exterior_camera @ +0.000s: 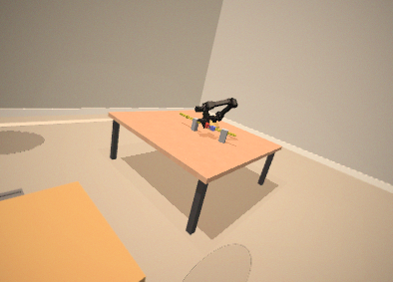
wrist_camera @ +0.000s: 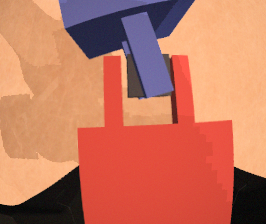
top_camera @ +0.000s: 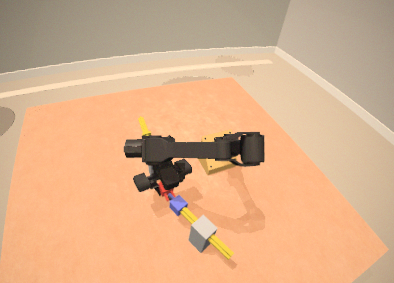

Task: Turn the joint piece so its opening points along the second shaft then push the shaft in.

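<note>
My gripper tip is now 40 mm below the red joint piece and 10 mm to the right of it.
</note>
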